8 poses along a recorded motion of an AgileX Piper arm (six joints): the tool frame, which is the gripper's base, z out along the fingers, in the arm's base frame.
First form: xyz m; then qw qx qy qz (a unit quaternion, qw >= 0).
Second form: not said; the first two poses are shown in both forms.
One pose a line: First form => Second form
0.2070, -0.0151, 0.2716, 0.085, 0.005, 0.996, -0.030 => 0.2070, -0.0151, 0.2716, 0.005, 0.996, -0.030, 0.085
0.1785, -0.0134, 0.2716, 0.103, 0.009, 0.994, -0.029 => 0.1785, -0.0134, 0.2716, 0.009, 0.994, -0.029, 0.103
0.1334, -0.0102, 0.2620, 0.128, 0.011, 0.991, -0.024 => 0.1334, -0.0102, 0.2620, 0.011, 0.991, -0.024, 0.128
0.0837, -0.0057, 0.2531, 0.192, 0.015, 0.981, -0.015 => 0.0837, -0.0057, 0.2531, 0.015, 0.981, -0.015, 0.192
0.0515, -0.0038, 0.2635, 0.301, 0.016, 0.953, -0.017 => 0.0515, -0.0038, 0.2635, 0.016, 0.953, -0.017, 0.301
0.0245, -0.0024, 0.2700, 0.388, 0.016, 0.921, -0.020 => 0.0245, -0.0024, 0.2700, 0.016, 0.921, -0.020, 0.388
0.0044, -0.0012, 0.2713, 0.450, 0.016, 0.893, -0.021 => 0.0044, -0.0012, 0.2713, 0.016, 0.893, -0.021, 0.450
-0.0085, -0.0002, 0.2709, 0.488, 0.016, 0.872, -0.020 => -0.0085, -0.0002, 0.2709, 0.016, 0.872, -0.020, 0.488
